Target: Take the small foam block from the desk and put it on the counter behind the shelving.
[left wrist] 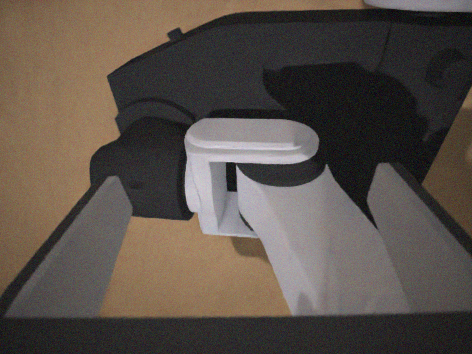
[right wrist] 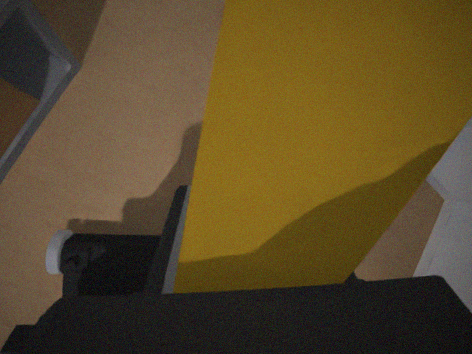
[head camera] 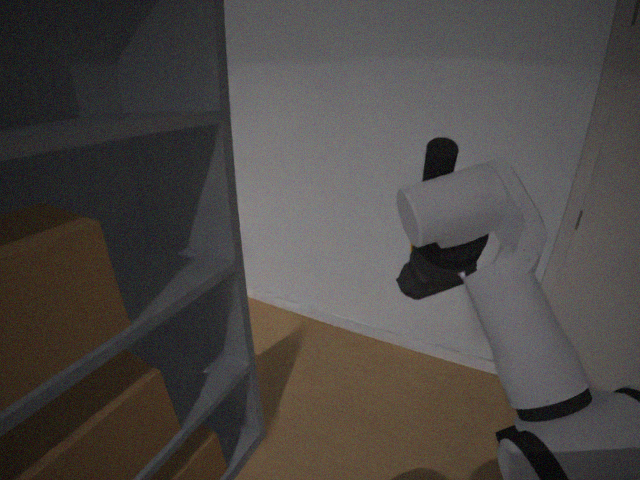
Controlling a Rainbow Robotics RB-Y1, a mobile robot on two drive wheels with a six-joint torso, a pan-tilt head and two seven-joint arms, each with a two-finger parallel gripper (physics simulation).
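The foam block is yellow and fills much of the right wrist view; in the head view a tiny sliver of it shows beside the wrist. My right gripper is shut on it and holds it up in the air, over the floor. One finger shows at the block's left side in the right wrist view; the other is hidden. My left gripper is open and empty. Grey shelving stands close at the left of the head view. The counter and the desk do not show.
Large orange-brown boxes sit on the shelves. A pale wall stands beyond the shelving's end, with a door at the right. Tan floor lies between shelving and arm. The robot's dark base shows under the left gripper.
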